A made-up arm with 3 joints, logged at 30 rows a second.
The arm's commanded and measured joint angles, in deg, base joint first. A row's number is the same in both.
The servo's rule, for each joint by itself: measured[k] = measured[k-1] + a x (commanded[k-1-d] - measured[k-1]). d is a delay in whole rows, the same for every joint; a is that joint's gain. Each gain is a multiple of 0.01, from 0.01 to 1. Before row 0 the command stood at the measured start. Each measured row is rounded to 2 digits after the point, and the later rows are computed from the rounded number. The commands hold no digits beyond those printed.
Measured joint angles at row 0: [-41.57, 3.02, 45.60]
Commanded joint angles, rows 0 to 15: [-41.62, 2.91, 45.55]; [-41.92, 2.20, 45.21]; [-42.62, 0.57, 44.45]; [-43.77, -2.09, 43.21]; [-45.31, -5.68, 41.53]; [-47.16, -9.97, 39.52]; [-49.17, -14.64, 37.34]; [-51.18, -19.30, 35.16]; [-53.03, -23.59, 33.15]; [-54.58, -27.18, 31.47]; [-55.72, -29.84, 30.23]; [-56.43, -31.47, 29.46]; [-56.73, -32.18, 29.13]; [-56.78, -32.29, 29.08]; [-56.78, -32.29, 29.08]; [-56.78, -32.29, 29.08]
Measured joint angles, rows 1 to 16: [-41.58, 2.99, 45.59]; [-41.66, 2.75, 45.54]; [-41.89, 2.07, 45.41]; [-42.34, 0.78, 45.15]; [-43.05, -1.22, 44.72]; [-44.04, -3.93, 44.10]; [-45.27, -7.25, 43.29]; [-46.69, -10.99, 42.31]; [-48.21, -14.90, 41.21]; [-49.74, -18.71, 40.04]; [-51.18, -22.16, 38.86]; [-52.44, -25.05, 37.73]; [-53.47, -27.26, 36.70]; [-54.26, -28.82, 35.79]; [-54.86, -29.90, 34.98]; [-55.32, -30.64, 34.27]
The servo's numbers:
d 0
a 0.24 0.31 0.12

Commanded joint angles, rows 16 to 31: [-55.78, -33.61, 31.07]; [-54.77, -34.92, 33.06]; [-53.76, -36.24, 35.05]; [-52.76, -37.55, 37.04]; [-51.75, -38.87, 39.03]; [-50.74, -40.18, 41.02]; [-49.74, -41.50, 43.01]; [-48.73, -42.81, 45.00]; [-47.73, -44.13, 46.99]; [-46.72, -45.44, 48.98]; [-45.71, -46.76, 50.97]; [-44.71, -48.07, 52.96]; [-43.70, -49.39, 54.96]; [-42.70, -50.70, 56.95]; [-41.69, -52.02, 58.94]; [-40.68, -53.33, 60.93]
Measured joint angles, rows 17 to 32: [-55.43, -31.56, 33.89]; [-55.27, -32.60, 33.79]; [-54.91, -33.73, 33.94]; [-54.39, -34.91, 34.31]; [-53.76, -36.14, 34.88]; [-53.04, -37.39, 35.62]; [-52.25, -38.66, 36.51]; [-51.41, -39.95, 37.53]; [-50.53, -41.25, 38.67]; [-49.62, -42.55, 39.91]; [-48.68, -43.86, 41.24]; [-47.73, -45.17, 42.65]; [-46.76, -46.48, 44.13]; [-45.79, -47.79, 45.67]; [-44.81, -49.10, 47.26]; [-43.82, -50.41, 48.90]
